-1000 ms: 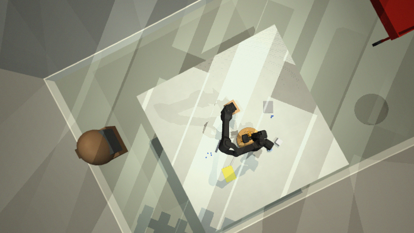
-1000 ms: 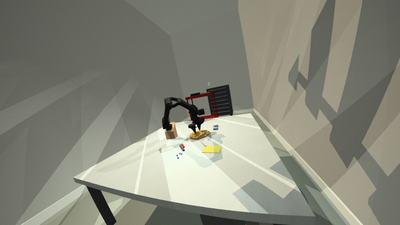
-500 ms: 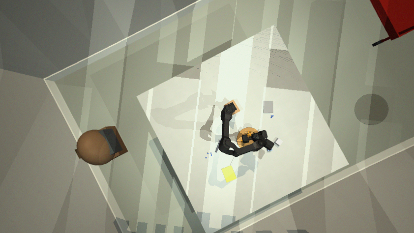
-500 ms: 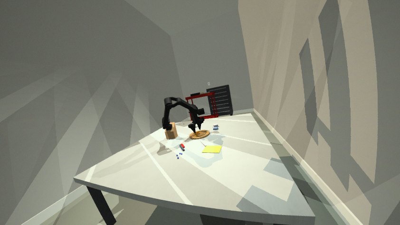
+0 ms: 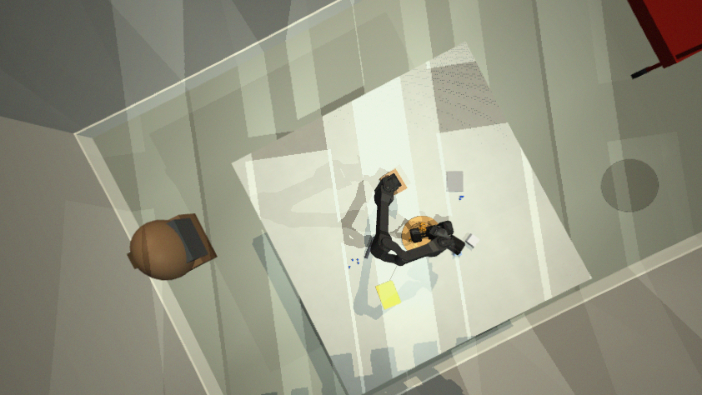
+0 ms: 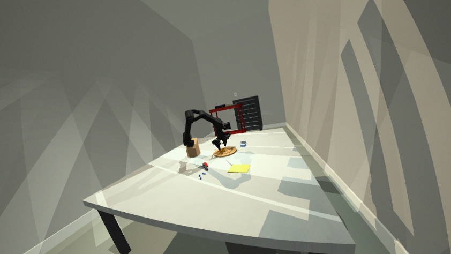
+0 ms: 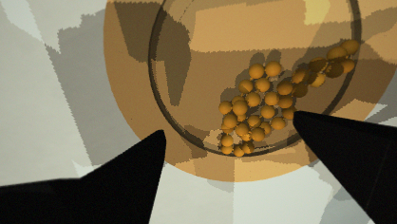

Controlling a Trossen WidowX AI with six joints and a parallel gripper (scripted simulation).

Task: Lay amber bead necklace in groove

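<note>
The round bead board lies 3 cm to the right of my gripper tip, 2 cm below it and 2 cm ahead of it. Also, from my gripper tip: light blue cube: 17 cm ahead, 7 cm to the left, 2 cm below; red-handled tool: 26 cm to the right, 7 cm behind, 2 cm below; white cube: 17 cm to the left, 16 cm ahead, 2 cm below.
</note>
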